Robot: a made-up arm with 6 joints.
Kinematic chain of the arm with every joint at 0, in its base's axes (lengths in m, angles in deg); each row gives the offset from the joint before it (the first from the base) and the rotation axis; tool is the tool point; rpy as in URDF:
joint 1: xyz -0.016 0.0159 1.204 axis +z
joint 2: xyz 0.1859 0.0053 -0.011 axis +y
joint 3: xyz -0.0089 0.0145 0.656 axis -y
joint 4: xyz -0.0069 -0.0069 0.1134 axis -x
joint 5: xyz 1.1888 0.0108 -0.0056 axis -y
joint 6: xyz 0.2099 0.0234 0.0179 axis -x
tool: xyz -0.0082 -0.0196 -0.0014 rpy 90 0 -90
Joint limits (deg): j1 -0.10..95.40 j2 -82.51..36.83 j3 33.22..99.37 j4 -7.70..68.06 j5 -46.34..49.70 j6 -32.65..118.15
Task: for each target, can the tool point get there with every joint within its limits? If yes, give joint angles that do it. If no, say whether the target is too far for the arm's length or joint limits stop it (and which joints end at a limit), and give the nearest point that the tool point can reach.
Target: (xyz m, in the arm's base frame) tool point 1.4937 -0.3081 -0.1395
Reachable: no: joint limits stop it (at a limit: joint 1, joint 2, joint 3, joint 5, joint 6) | nearest point 1.8769 0.0000 1.6072 | short by 1.815 m
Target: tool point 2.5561 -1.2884 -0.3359
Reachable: no: too far | nearest point 1.8781 -0.0548 1.6285 | short by 2.417 m
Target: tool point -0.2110 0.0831 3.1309
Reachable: yes | joints 9.34 -25.75 58.53 34.06 32.72 33.43
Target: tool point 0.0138 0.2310 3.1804
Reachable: yes | joints 77.05 -18.03 57.81 60.74 -2.64 -8.46
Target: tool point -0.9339 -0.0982 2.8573
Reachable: yes | joints 10.79 -34.79 77.32 13.07 40.17 18.66
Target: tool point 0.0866 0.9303 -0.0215
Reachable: no: joint limits stop it (at a limit: joint 2, joint 3, joint 5, joint 6) | nearest point 0.1951 1.8969 1.6050 | short by 1.895 m
